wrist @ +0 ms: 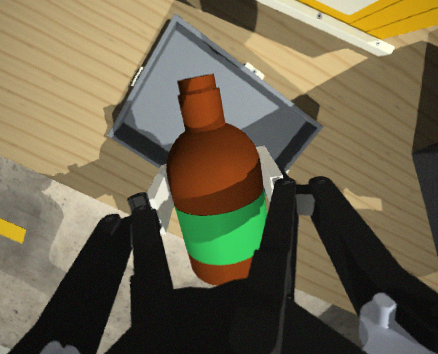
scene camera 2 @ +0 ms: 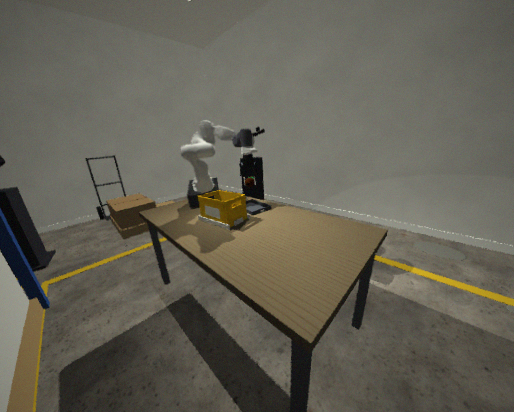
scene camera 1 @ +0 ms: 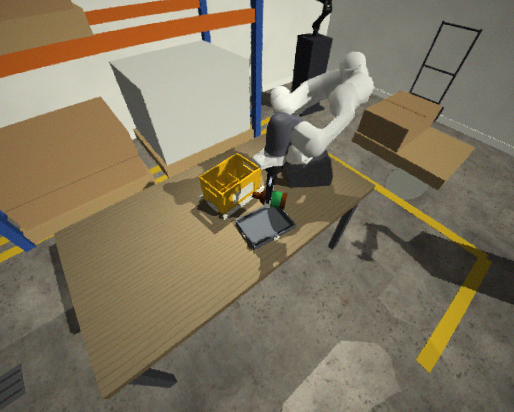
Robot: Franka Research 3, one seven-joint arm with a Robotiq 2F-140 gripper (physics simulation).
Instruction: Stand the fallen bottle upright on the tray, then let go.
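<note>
The brown bottle with a green band [scene camera 1: 278, 199] [scene camera 2: 249, 182] [wrist: 215, 170] lies on its side in the air, well above the table, its neck towards the yellow crate's side in scene camera 1. My gripper [scene camera 1: 270, 198] [scene camera 2: 248, 180] [wrist: 215, 169] points down and is shut on the bottle, one pale fingertip pad on each side of its body. The grey tray [scene camera 1: 260, 231] [scene camera 2: 258, 206] [wrist: 160, 90] lies flat on the table, lower than the bottle. In the wrist view the neck and shoulder overlap the tray, and no bottle stands in it.
A yellow crate [scene camera 1: 212, 194] [scene camera 2: 235, 215] [wrist: 412, 20] stands on the wooden table [scene camera 1: 150, 280] [scene camera 2: 310, 250] [wrist: 45, 65], close beside the tray. The arm's dark base [scene camera 1: 310, 172] is at the table's far end in scene camera 1. The tray lies near a long table edge.
</note>
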